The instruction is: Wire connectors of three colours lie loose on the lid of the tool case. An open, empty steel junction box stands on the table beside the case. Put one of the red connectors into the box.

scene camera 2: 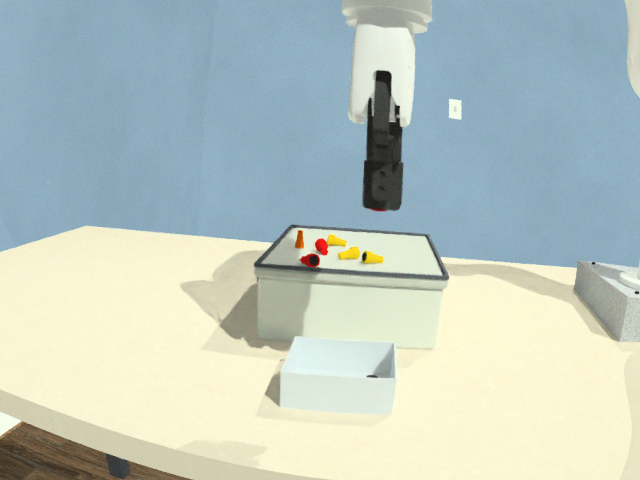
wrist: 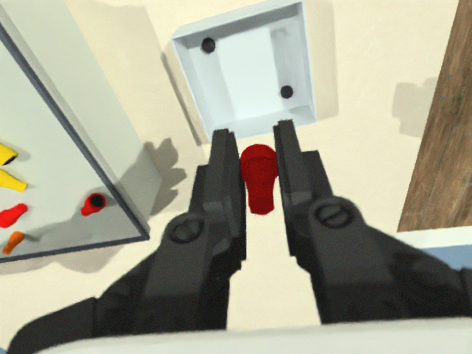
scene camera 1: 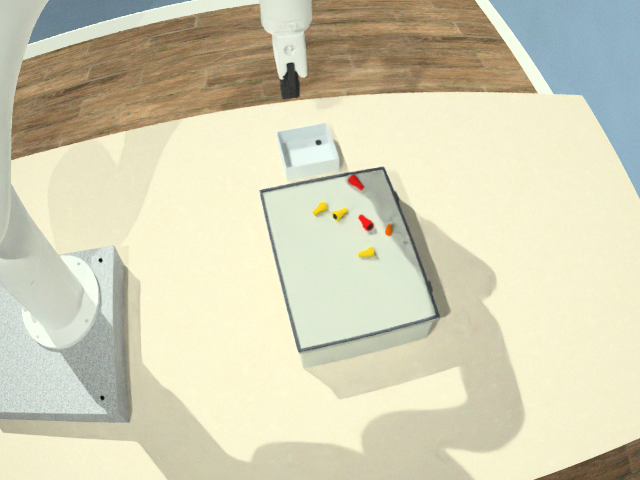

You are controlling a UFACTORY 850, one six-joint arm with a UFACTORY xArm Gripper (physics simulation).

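Note:
My gripper (scene camera 1: 290, 96) (scene camera 2: 381, 207) (wrist: 257, 156) is shut on a red connector (wrist: 259, 179) and holds it high above the table. In the wrist view the junction box (scene camera 1: 309, 153) (scene camera 2: 338, 391) (wrist: 250, 75) lies beyond the fingertips; it is open, with dark round spots on its floor and no connector showing inside. Two more red connectors lie on the case lid (scene camera 1: 330, 299) (scene camera 2: 408, 248) (wrist: 40, 120): one (scene camera 1: 355, 182) (scene camera 2: 310, 260) (wrist: 93, 204) near the edge by the box, the other (scene camera 1: 366, 222) (scene camera 2: 321, 246) (wrist: 12, 215) farther in.
Three yellow connectors (scene camera 1: 320, 208) (scene camera 1: 339, 213) (scene camera 1: 367, 252) and an orange one (scene camera 1: 388, 229) (scene camera 2: 299, 239) (wrist: 13, 242) lie on the lid. The tool case (scene camera 1: 367, 347) (scene camera 2: 351, 312) stands close beside the box and is taller than it. The table edge lies past the box's other side.

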